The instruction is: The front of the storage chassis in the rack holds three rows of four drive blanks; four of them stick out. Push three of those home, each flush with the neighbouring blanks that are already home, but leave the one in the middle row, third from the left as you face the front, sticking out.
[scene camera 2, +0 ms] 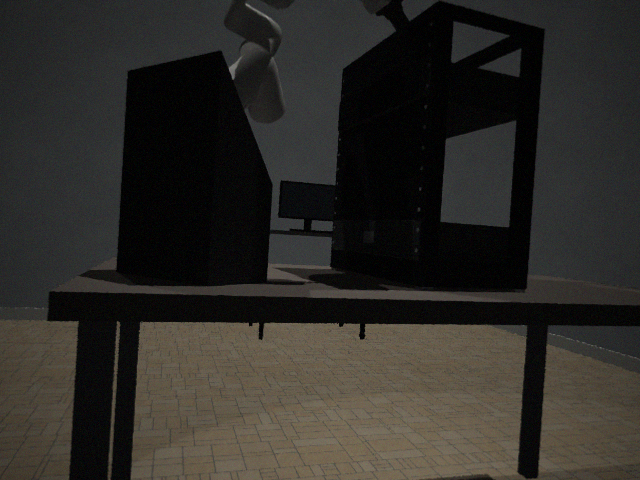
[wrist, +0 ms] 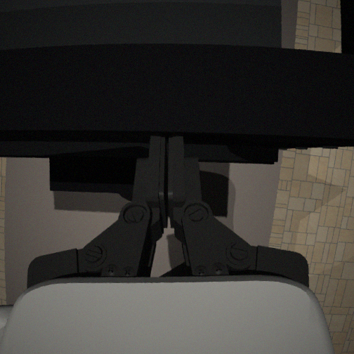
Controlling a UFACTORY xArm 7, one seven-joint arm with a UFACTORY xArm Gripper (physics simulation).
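Seen in the pictures: gripper, fingertip midpoint: [scene camera 2: 405, 29]; arm's base at its link origin: [scene camera 2: 186, 119].
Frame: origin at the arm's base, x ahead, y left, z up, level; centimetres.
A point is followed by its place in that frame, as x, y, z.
The black rack [scene camera 2: 523, 170] @(74.5, 16.4, -4.5) stands on the right of the table in scene camera 2. Its front is very dark, and the chassis and separate drive blanks cannot be made out there. In the wrist view a broad dark bar, apparently the rack's top edge [wrist: 175, 90], crosses the upper part. My gripper [wrist: 168, 151] is shut and empty, its two fingers together. Its tips reach the lower edge of the bar in that view; whether they touch anything cannot be told. In scene camera 2, part of the dark gripper shows above the rack's top, its tips hidden. The drive blanks cannot be told apart in the wrist view.
A tall black cabinet with a sloped side [scene camera 2: 170, 170] @(0.6, -8.6, -11.7) stands left of the rack on the table [scene camera 2: 289, 307] @(26.8, -20.6, -34.6). The pale arm [scene camera 2: 258, 77] @(12.1, 11.7, 13.1) rises behind it. A monitor [scene camera 2: 307, 200] stands farther back between them. Table and tiled floor [wrist: 320, 200] show below the gripper.
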